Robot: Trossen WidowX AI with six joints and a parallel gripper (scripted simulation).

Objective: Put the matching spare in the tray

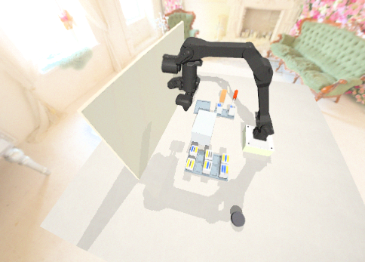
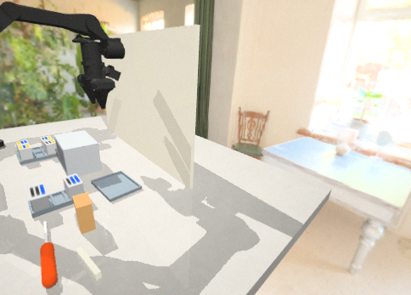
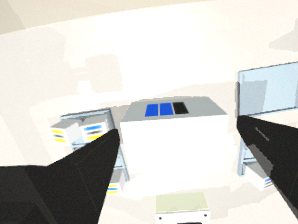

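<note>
The tall grey panel is 14 cm ahead of my gripper tip, 2 cm above it and 1 cm to the right of it. The rest, counted from my gripper tip: mounted unit 15 cm below, 9 cm behind; then white stick 44 cm to the right, 19 cm below, 18 cm behind; then black disc 36 cm to the left, 31 cm behind, 19 cm below.
</note>
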